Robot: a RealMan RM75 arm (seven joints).
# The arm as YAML. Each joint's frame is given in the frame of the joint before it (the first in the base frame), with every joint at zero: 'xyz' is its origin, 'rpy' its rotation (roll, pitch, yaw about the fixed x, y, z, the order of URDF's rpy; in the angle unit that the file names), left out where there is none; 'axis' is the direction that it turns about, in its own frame. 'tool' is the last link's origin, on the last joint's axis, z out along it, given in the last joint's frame.
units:
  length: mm
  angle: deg
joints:
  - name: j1
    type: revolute
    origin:
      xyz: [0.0, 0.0, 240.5]
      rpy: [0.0, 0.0, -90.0]
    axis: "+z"
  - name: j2
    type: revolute
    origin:
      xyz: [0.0, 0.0, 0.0]
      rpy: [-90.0, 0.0, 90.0]
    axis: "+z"
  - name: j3
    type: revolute
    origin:
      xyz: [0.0, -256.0, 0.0]
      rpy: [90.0, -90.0, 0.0]
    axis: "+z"
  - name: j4
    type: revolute
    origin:
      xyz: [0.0, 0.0, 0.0]
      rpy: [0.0, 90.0, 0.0]
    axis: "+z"
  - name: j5
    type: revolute
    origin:
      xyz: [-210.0, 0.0, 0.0]
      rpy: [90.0, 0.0, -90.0]
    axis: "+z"
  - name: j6
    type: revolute
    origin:
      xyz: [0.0, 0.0, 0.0]
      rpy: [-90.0, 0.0, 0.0]
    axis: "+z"
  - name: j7
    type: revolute
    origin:
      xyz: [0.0, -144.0, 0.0]
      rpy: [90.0, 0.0, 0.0]
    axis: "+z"
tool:
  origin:
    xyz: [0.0, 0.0, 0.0]
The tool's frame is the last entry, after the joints.
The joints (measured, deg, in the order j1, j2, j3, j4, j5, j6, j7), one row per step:
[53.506 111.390 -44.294 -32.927 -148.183 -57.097 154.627]
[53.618 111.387 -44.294 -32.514 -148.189 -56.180 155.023]
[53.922 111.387 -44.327 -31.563 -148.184 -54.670 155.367]
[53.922 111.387 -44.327 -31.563 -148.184 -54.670 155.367]
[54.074 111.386 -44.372 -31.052 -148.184 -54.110 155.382]
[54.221 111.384 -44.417 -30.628 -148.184 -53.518 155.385]
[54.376 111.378 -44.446 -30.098 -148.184 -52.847 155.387]
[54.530 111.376 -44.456 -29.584 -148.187 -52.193 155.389]
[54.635 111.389 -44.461 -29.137 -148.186 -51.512 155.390]
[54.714 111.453 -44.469 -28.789 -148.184 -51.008 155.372]
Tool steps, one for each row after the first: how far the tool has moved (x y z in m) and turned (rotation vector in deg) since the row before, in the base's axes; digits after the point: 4 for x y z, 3 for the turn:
[0.0005 0.0013 -0.0002 0.684 0.069 -0.331]
[0.0006 0.0020 -0.0015 0.827 -0.006 -0.342]
[0.0000 0.0000 0.0000 0.000 0.000 0.000]
[0.0003 0.0005 -0.0012 0.143 -0.060 -0.090]
[0.0001 0.0007 -0.0008 0.234 -0.096 -0.024]
[0.0004 0.0007 -0.0011 0.243 -0.087 -0.078]
[0.0004 0.0006 -0.0010 0.244 -0.074 -0.078]
[0.0006 0.0006 -0.0008 0.310 -0.082 -0.080]
[0.0003 0.0002 -0.0012 0.165 -0.040 -0.053]

